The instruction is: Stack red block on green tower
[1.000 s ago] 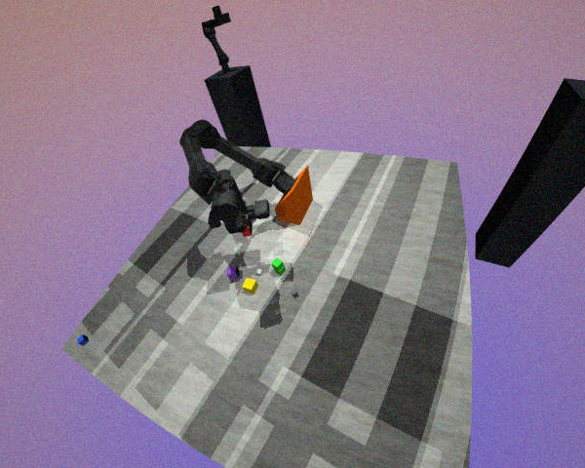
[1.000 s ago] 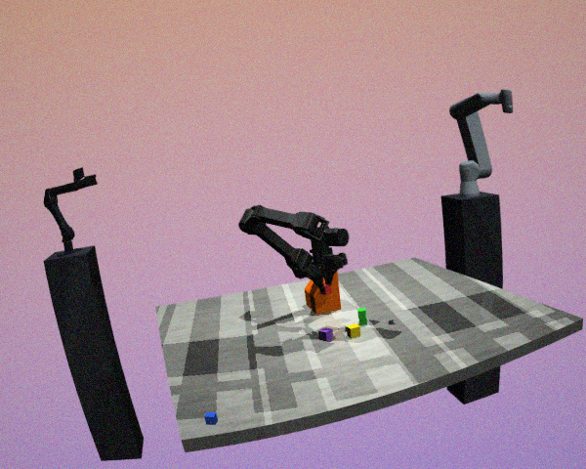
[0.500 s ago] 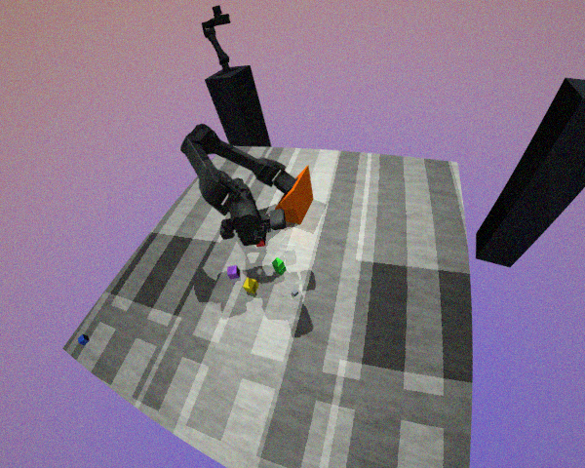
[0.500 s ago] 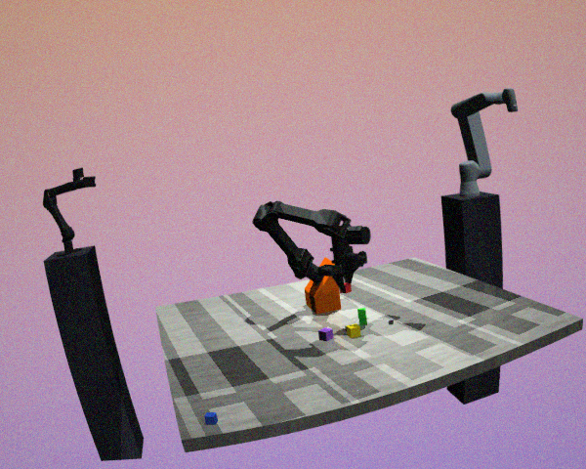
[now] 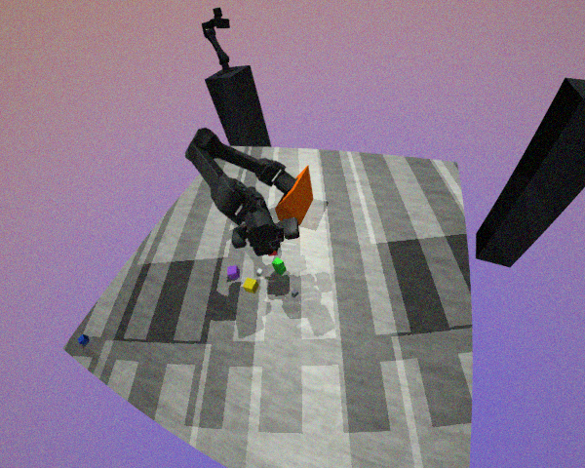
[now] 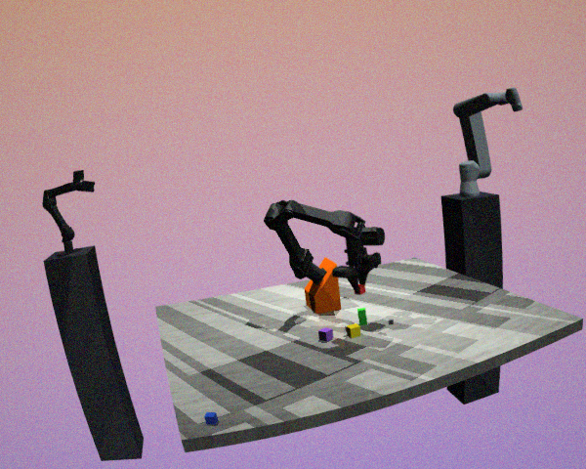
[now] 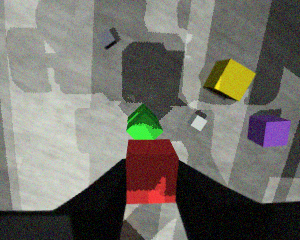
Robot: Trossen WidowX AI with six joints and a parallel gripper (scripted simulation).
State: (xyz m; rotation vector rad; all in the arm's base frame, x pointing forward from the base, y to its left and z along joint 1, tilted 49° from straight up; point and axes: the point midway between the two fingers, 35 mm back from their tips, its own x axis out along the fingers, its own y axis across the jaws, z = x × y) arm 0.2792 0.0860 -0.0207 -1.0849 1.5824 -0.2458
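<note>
Right now the white cube is 11 cm below my gripper tip, 6 cm to the right of it and 3 cm ahead of it. The rest, counted from my gripper tip: red block 1 cm above; then grey cube 11 cm below, 9 cm to the left, 6 cm ahead; then yellow cube 10 cm below, 10 cm ahead, 6 cm to the right.
</note>
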